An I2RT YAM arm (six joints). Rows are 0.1 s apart.
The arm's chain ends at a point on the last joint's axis. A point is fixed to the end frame.
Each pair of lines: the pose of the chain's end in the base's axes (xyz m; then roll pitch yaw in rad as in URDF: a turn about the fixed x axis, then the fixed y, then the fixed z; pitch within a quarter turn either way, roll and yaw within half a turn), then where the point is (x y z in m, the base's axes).
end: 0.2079, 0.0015, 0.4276, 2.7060, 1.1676, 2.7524
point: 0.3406 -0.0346 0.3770
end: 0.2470, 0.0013, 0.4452, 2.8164, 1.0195, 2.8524
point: 0.3703 -0.0345 0.3745
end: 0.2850, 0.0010, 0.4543, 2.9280, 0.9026, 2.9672
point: 0.3991 -0.0348 0.3696
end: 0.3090, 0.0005, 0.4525, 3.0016, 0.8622, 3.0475
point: 0.4200 -0.0362 0.3641
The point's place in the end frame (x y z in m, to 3 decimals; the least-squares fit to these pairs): -0.007 -0.046 0.139
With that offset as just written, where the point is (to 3 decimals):
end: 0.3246, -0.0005, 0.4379, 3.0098, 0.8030, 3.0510
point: 0.430 -0.038 0.343
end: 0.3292, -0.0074, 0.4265, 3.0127, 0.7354, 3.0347
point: 0.427 -0.046 0.325
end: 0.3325, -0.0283, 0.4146, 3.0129, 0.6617, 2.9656
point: 0.420 -0.072 0.305
